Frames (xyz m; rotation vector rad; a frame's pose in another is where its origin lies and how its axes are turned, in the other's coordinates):
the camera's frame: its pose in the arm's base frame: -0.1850 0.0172 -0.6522 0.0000 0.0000 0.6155
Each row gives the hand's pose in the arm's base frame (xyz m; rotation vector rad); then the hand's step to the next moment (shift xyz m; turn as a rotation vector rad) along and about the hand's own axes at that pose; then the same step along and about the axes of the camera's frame.
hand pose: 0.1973 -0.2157 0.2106 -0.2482 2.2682 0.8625
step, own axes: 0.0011 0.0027 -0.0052 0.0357 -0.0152 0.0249
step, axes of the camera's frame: -0.0045 0.0017 0.0035 -0.0020 0.0096 -0.0450
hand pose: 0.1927 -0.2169 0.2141 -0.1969 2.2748 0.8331
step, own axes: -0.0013 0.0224 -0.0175 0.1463 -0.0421 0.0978
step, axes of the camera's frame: -0.0100 0.0151 0.0219 -0.0085 0.0558 -0.1719
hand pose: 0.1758 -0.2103 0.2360 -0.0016 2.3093 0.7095
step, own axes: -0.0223 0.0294 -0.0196 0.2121 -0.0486 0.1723
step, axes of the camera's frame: 0.0051 0.0099 0.0403 0.0162 0.0920 -0.2614
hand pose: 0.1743 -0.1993 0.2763 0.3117 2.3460 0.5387
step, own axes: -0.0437 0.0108 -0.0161 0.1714 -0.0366 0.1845
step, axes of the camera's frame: 0.0112 -0.0214 0.0412 0.0475 0.0691 -0.2403
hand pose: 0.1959 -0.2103 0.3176 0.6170 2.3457 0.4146
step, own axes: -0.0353 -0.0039 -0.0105 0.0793 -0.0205 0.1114
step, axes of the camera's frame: -0.0011 -0.0278 0.0244 0.0356 0.0228 -0.1317
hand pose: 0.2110 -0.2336 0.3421 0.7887 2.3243 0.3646
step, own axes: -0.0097 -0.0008 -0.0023 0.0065 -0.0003 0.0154
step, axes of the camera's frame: -0.0006 -0.0079 0.0061 0.0076 0.0003 -0.0149
